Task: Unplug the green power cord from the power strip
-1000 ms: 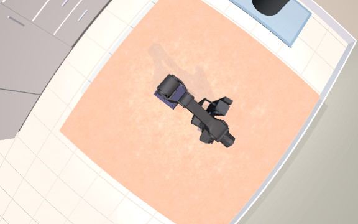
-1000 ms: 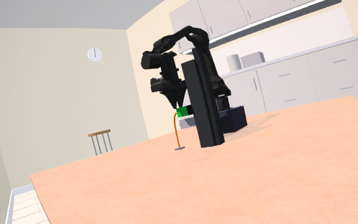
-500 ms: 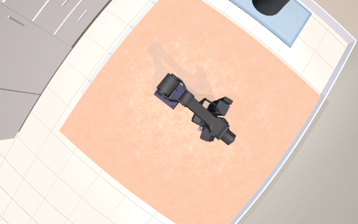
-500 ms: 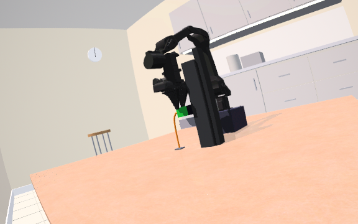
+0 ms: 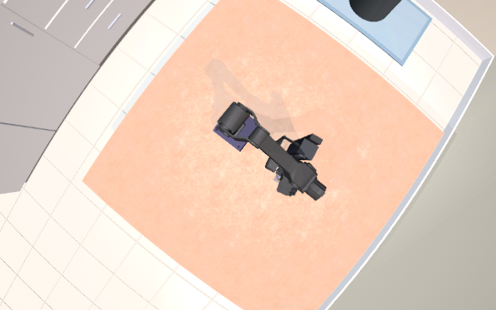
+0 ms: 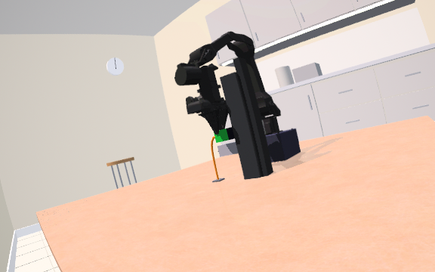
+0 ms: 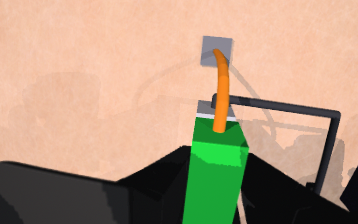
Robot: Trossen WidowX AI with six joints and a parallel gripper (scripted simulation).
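Now: gripper tip 3 cm to the right of the green plug and 1 cm past it. Round my gripper tip: black power strip: 10 cm to the left, 1 cm behind, 1 cm above.
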